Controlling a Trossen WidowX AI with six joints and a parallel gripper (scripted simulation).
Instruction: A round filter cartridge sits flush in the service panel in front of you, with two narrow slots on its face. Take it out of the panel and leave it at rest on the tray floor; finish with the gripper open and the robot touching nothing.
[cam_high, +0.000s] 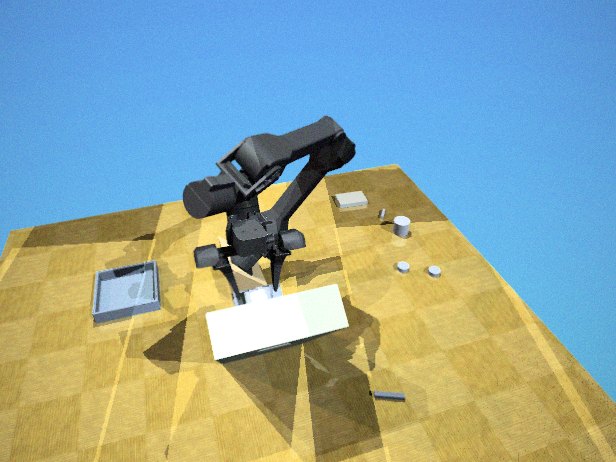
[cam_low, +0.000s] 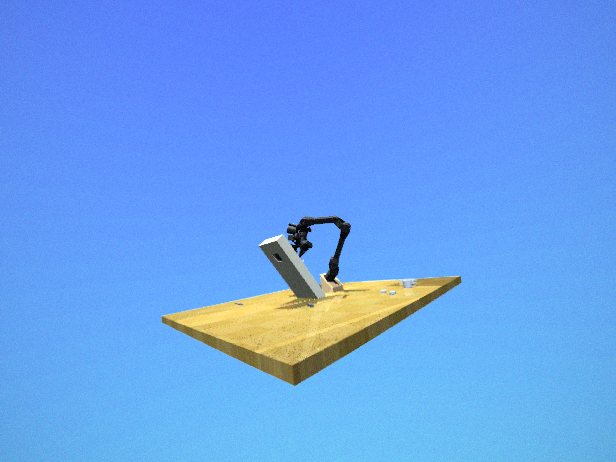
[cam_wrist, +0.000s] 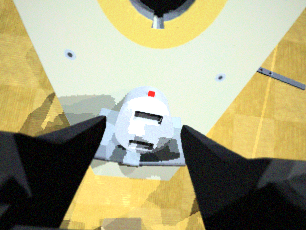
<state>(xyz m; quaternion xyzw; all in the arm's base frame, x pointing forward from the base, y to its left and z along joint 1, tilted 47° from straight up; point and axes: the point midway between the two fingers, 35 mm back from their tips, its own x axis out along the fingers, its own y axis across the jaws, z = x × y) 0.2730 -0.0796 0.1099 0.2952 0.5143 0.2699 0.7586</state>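
My gripper tip is now 32 cm to the left of the grey-blue tray, 29 cm past it and 23 cm above it. From my gripper tip the other things lie so: filter cartridge (1 cm below); grey bar (23 cm to the left, 23 cm below, 10 cm ahead); pin (49 cm behind, 42 cm to the left, 23 cm below).
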